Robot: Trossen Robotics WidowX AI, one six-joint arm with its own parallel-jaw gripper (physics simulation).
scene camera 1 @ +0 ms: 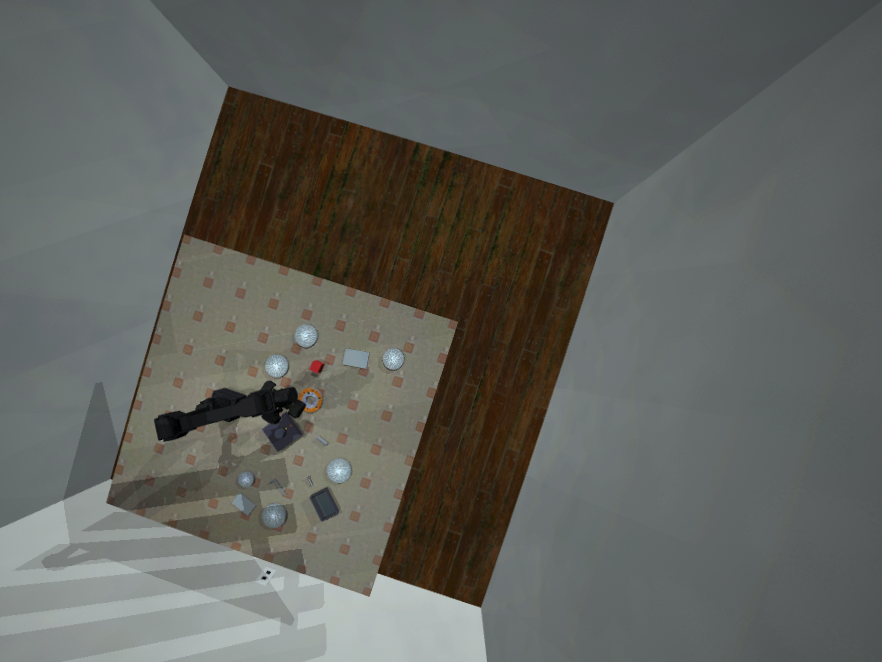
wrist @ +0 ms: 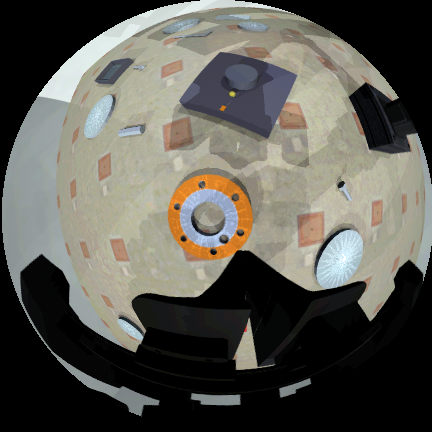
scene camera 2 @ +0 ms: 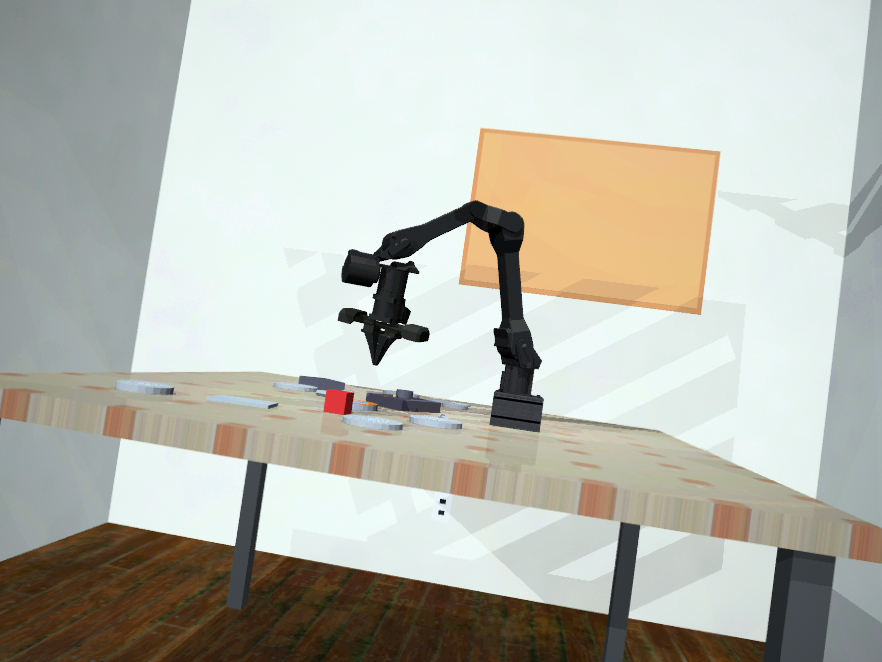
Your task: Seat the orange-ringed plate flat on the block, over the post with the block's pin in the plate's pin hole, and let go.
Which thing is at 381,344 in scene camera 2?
My gripper.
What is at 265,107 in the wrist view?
A dark block.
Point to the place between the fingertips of my gripper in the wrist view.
At 241,255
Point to a plate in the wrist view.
At 217,189
